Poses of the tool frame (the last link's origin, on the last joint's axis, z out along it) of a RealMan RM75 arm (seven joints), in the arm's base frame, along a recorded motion.
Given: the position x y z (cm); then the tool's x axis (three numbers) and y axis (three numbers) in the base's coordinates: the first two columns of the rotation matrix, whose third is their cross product.
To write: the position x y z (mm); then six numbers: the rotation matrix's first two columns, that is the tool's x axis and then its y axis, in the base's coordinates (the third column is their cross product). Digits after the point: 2 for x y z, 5 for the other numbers.
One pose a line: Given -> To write
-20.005 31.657 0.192 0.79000 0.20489 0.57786 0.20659 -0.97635 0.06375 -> -200.05 316.57 1.92 0.79000 0.20489 0.57786 0.20659 -0.97635 0.06375
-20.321 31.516 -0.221 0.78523 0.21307 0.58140 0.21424 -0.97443 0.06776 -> -203.21 315.16 -2.21 0.78523 0.21307 0.58140 0.21424 -0.97443 0.06776
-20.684 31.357 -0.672 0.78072 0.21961 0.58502 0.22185 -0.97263 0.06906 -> -206.84 313.57 -6.72 0.78072 0.21961 0.58502 0.22185 -0.97263 0.06906
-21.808 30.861 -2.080 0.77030 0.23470 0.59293 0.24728 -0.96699 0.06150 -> -218.08 308.61 -20.80 0.77030 0.23470 0.59293 0.24728 -0.96699 0.06150
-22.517 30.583 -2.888 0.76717 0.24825 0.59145 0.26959 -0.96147 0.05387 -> -225.17 305.83 -28.88 0.76717 0.24825 0.59145 0.26959 -0.96147 0.05387
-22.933 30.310 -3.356 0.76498 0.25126 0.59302 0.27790 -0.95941 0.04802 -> -229.33 303.10 -33.56 0.76498 0.25126 0.59302 0.27790 -0.95941 0.04802
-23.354 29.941 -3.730 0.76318 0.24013 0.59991 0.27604 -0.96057 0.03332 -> -233.54 299.41 -37.30 0.76318 0.24013 0.59991 0.27604 -0.96057 0.03332
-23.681 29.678 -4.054 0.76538 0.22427 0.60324 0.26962 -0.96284 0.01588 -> -236.81 296.78 -40.54 0.76538 0.22427 0.60324 0.26962 -0.96284 0.01588
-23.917 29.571 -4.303 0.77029 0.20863 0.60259 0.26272 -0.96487 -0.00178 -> -239.17 295.71 -43.03 0.77029 0.20863 0.60259 0.26272 -0.96487 -0.00178
